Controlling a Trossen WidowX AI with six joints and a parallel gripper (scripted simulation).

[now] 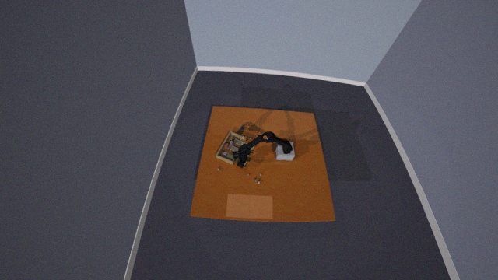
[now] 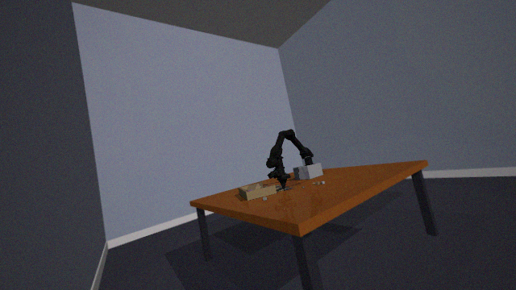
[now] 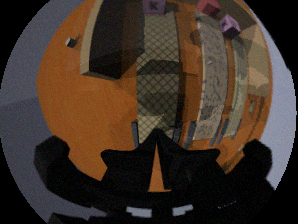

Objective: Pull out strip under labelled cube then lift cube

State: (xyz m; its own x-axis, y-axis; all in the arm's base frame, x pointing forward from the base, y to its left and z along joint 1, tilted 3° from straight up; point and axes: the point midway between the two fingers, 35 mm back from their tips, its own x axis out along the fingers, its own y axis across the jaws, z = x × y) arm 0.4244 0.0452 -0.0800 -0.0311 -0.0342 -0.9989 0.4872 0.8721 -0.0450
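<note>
Now: gripper tip 8 cm short of the pale strip and 5 cm to the left of it.
</note>
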